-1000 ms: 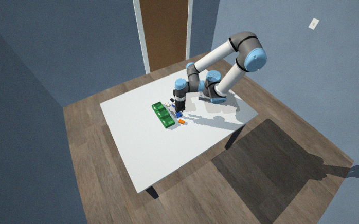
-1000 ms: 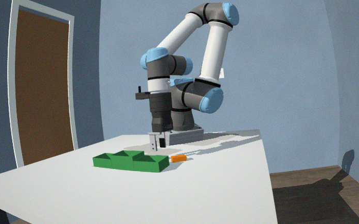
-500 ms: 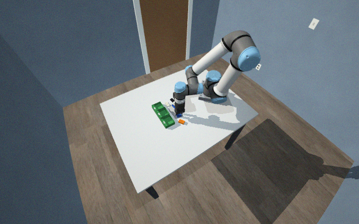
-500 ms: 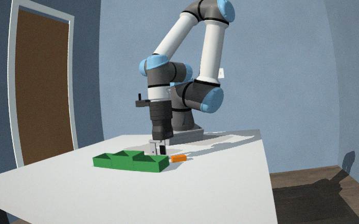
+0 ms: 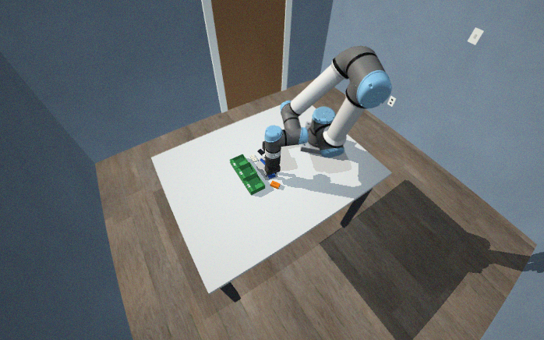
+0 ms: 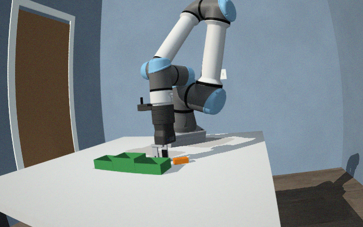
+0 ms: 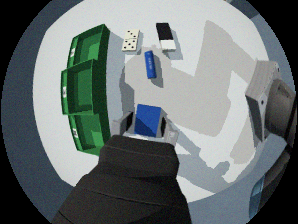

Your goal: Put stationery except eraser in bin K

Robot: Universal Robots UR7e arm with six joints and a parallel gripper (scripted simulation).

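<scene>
The blue block is 10 mm below my hand. Also, from my hand: blue stick (90 mm to the right, 10 mm below, 10 mm behind); then orange block (90 mm to the left, 20 mm ahead, 10 mm below); then three joined green bins (110 mm ahead, 60 mm to the right).
</scene>
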